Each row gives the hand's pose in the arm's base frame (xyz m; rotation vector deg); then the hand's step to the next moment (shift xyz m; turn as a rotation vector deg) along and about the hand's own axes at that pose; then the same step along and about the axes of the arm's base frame.
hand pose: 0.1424 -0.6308 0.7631 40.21 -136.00 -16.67
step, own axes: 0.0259 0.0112 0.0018 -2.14 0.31 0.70
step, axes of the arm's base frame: -0.0227 -0.0049 0.0161 0.83 1.46 -1.53
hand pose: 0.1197 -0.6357 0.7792 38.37 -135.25 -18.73
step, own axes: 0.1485 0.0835 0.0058 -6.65 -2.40 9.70
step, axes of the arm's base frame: -0.1328 -0.0102 0.1064 -1.07 2.16 -11.76
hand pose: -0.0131 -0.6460 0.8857 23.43 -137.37 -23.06
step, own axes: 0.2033 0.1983 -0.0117 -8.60 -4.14 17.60
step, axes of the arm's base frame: -0.1776 0.0979 0.1992 -4.51 2.75 -19.31
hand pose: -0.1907 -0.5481 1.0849 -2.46 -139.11 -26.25
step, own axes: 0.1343 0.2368 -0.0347 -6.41 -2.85 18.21
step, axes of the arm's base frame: -0.0497 0.1991 0.1822 -6.41 3.98 -18.00
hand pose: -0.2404 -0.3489 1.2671 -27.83 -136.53 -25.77
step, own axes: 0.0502 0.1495 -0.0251 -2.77 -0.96 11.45
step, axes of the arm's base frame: 0.0448 0.1308 0.0800 -4.56 3.51 -10.32
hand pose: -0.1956 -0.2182 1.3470 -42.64 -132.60 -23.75
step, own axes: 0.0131 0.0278 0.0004 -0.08 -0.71 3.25
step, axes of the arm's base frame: 0.0086 0.0273 0.0111 -2.00 0.93 -2.49
